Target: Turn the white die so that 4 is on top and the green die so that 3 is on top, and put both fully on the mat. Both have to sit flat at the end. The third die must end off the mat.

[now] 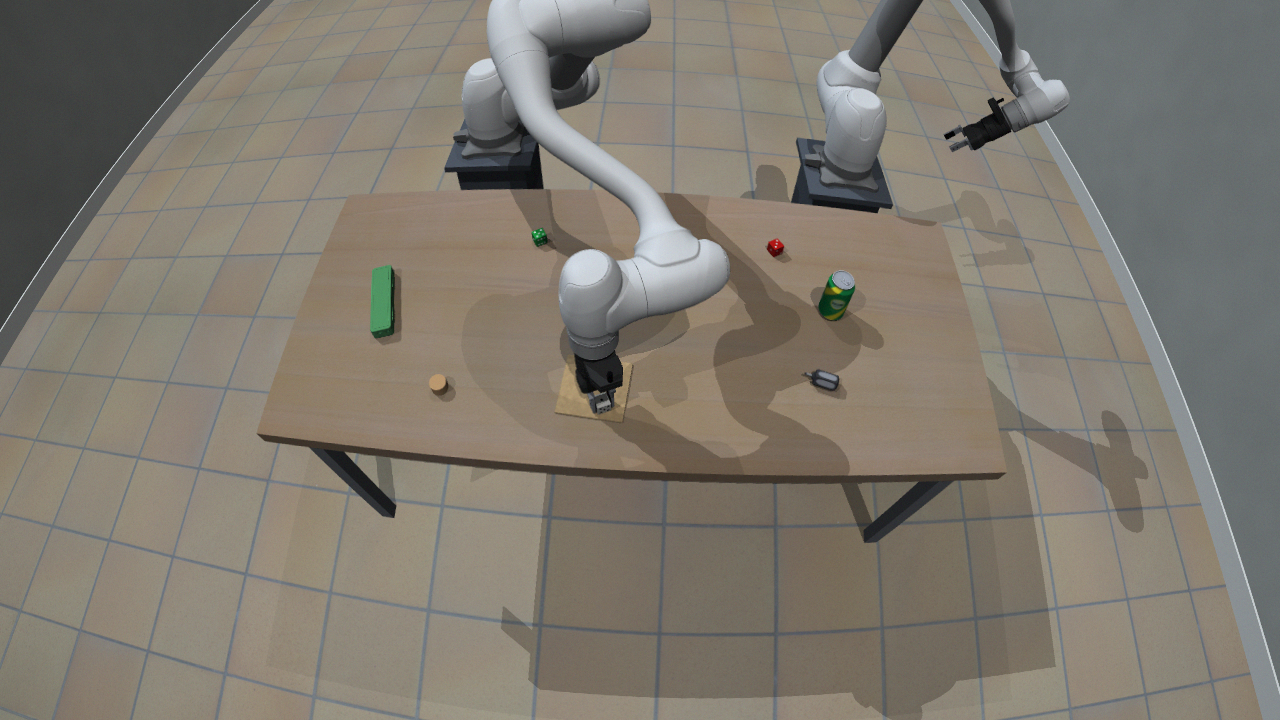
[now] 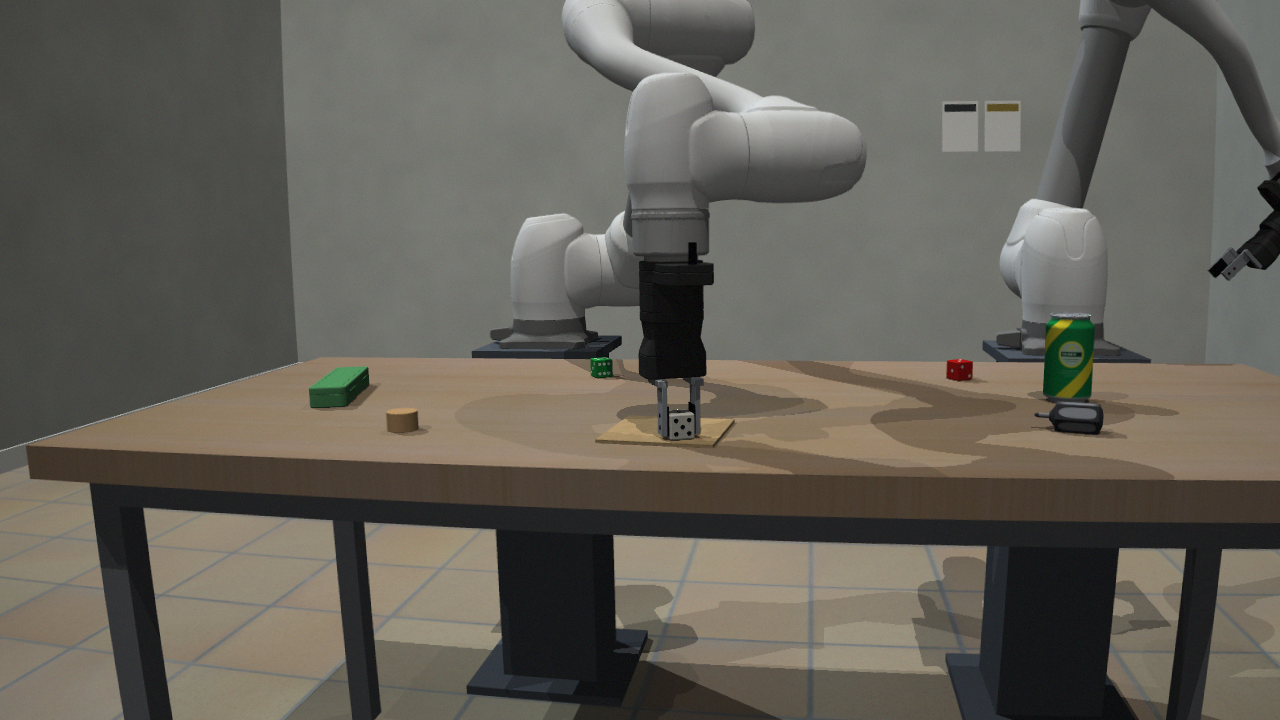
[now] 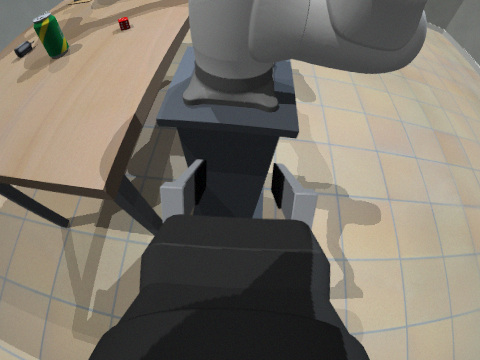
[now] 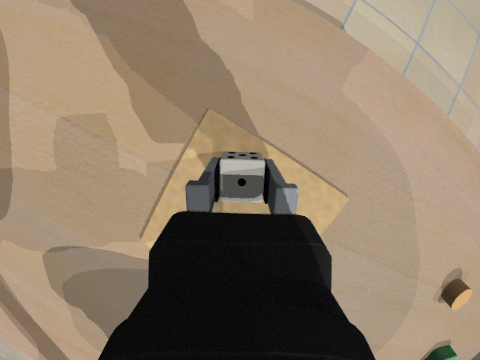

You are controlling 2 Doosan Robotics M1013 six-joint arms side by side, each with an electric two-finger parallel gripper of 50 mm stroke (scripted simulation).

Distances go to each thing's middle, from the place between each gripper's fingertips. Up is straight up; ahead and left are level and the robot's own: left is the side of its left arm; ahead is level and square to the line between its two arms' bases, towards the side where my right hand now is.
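Scene:
The dark grey object (image 2: 1087, 418) sits 460 mm to the left of my right hand (image 2: 679, 433), 110 mm behind it and 10 mm below it. There is the wooden disc (image 2: 401, 420) too, 360 mm to the right of my right hand and 10 mm below it. The tan mat (image 2: 637, 430) is 20 mm to the right of that same right hand, 40 mm behind it and 20 mm below it, whereas the white die (image 2: 681, 422) is 10 mm below my right hand.
Counted from my left hand (image 2: 1218, 275), the dark grey object is 790 mm ahead of it, 470 mm to the right of it and 140 mm below it. The white die is 930 mm to the right of my left hand, 900 mm ahead of it and 140 mm below it. I find the tan mat 950 mm to the right of my left hand, 850 mm ahead of it and 160 mm below it, and I see the can (image 2: 1069, 341) 430 mm to the right of my left hand, 590 mm ahead of it and 100 mm below it.

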